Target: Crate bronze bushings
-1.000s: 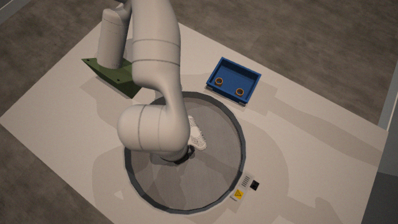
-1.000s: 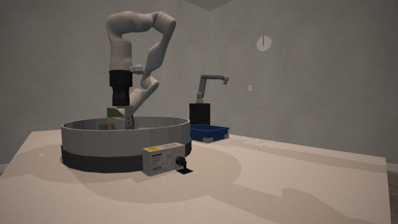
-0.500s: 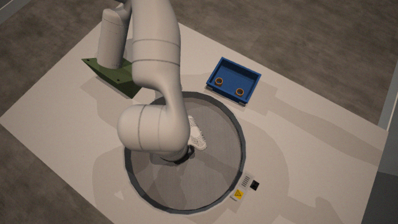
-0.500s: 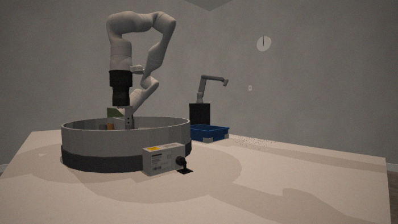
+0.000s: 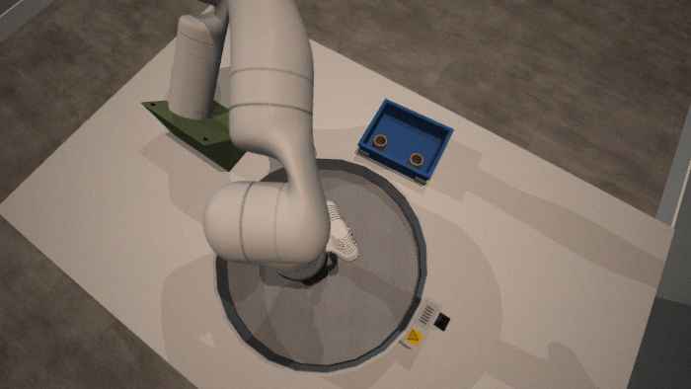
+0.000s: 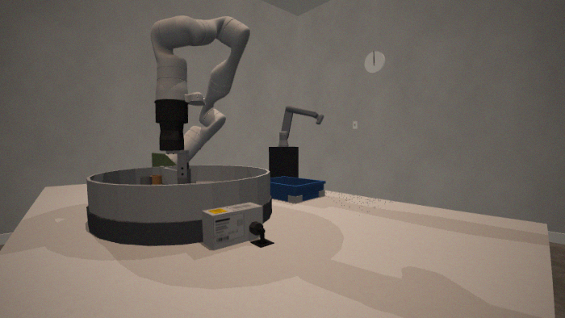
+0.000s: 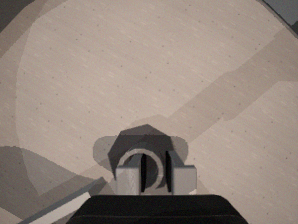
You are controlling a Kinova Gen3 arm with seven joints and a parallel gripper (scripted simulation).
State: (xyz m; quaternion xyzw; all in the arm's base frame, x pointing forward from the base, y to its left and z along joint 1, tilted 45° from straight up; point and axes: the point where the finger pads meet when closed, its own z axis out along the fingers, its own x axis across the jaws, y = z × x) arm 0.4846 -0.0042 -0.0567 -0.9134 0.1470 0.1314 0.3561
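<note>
Right now my hand is 60 mm above the round turning table and 10 mm past it. Also, from my hand: blue crate 350 mm to the left, 90 mm below, 60 mm behind.
</note>
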